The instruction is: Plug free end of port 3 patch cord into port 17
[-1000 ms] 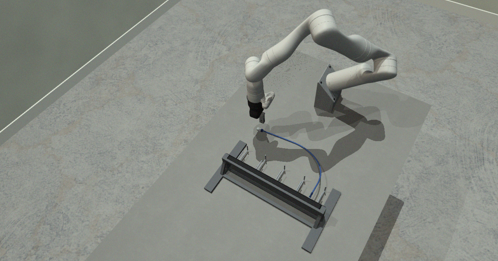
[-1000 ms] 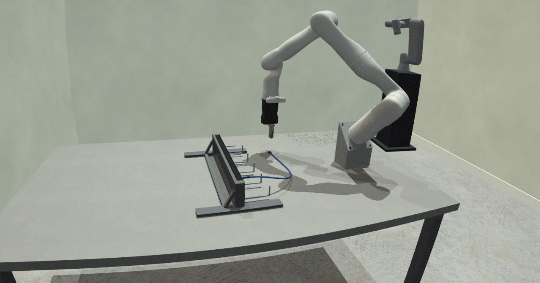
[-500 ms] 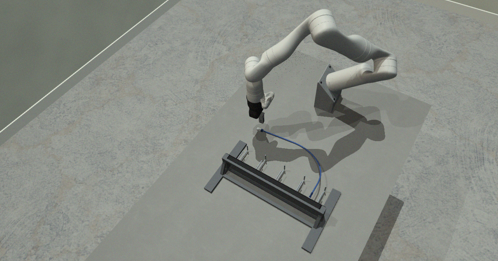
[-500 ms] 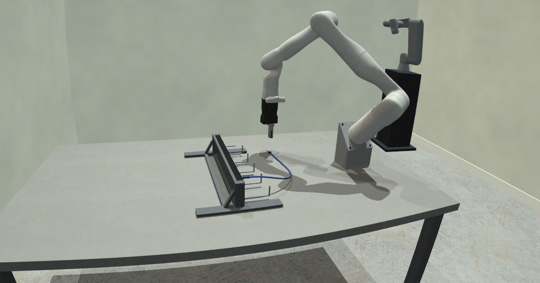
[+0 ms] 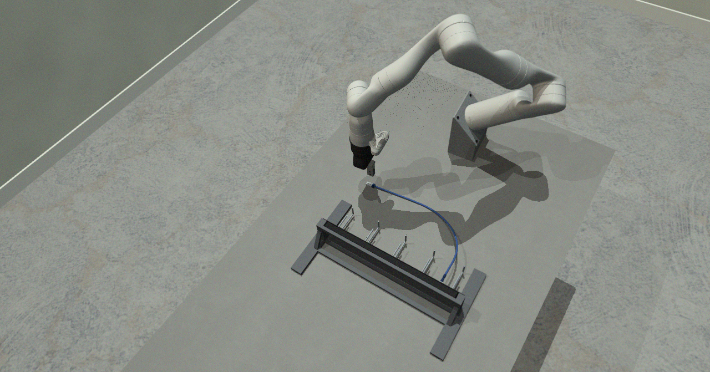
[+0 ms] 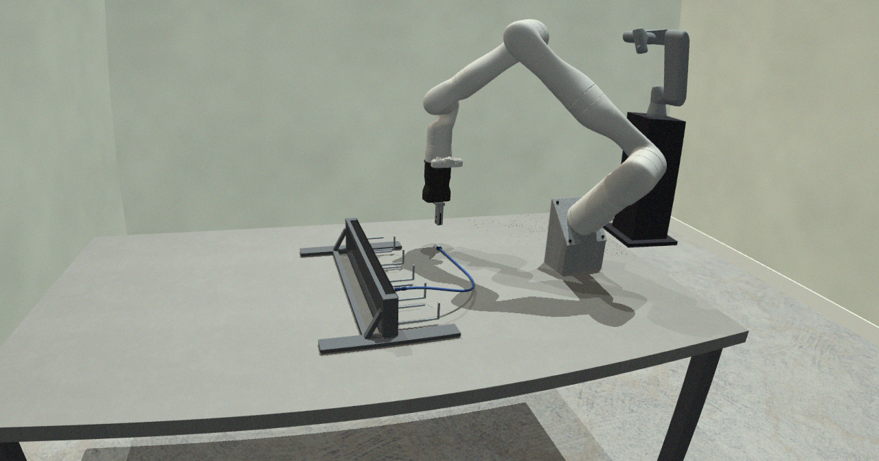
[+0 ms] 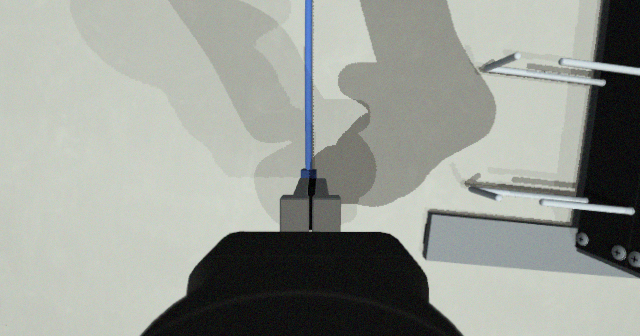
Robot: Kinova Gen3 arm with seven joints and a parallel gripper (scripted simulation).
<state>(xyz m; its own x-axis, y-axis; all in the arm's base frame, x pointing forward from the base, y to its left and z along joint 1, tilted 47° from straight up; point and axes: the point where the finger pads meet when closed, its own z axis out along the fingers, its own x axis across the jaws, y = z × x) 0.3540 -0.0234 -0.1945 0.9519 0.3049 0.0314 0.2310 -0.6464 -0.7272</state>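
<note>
My hand is 90 mm above the plug and 10 mm to the left of it.
</note>
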